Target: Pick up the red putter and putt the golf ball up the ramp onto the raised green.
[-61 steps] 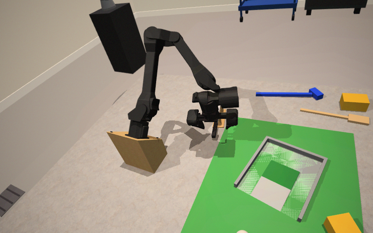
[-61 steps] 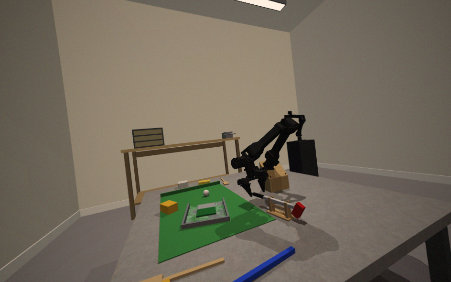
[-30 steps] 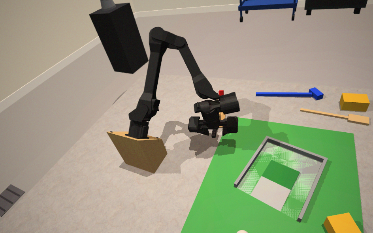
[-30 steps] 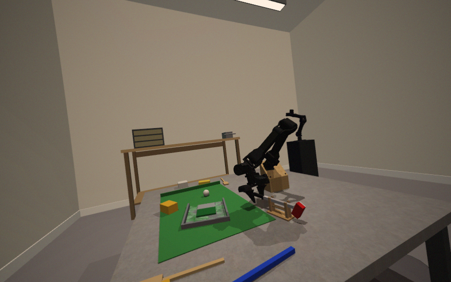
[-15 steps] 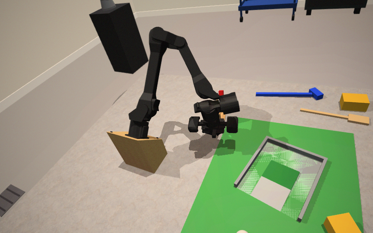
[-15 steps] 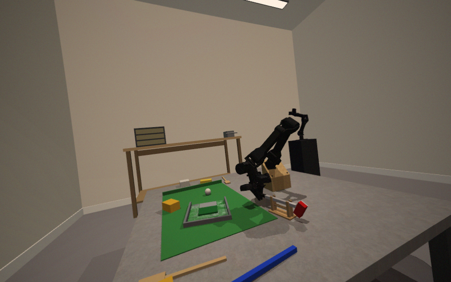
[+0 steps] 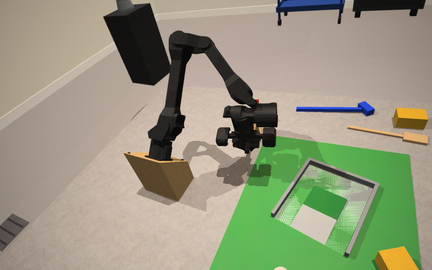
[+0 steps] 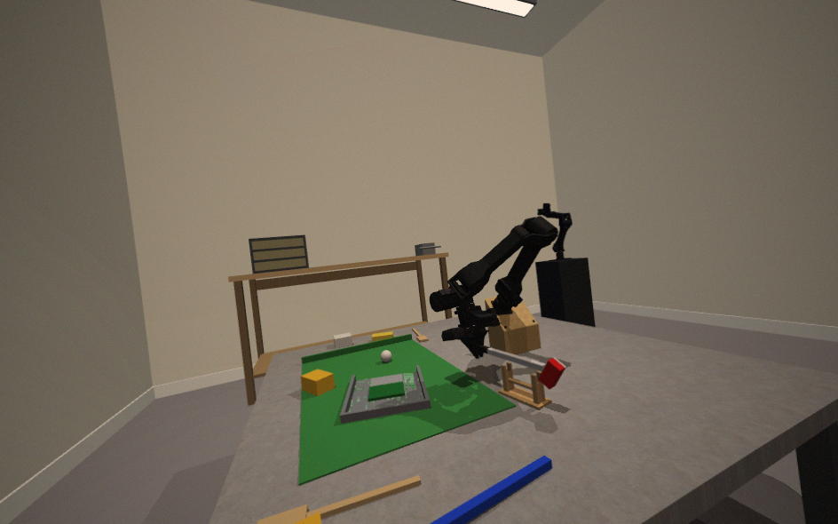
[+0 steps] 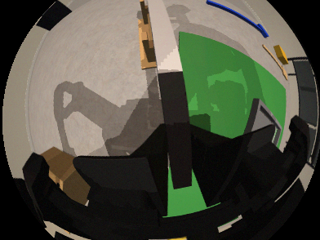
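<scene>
Right now the red putter is 11 cm to the left of my gripper tip, 4 cm behind it and 2 cm above it. From my gripper tip the other things lie so: green mat (27 cm ahead, 18 cm to the right, 7 cm below); then grey frame (27 cm ahead, 6 cm below, 5 cm to the right); then small wooden rack (13 cm to the left, 4 cm below, 4 cm behind).
</scene>
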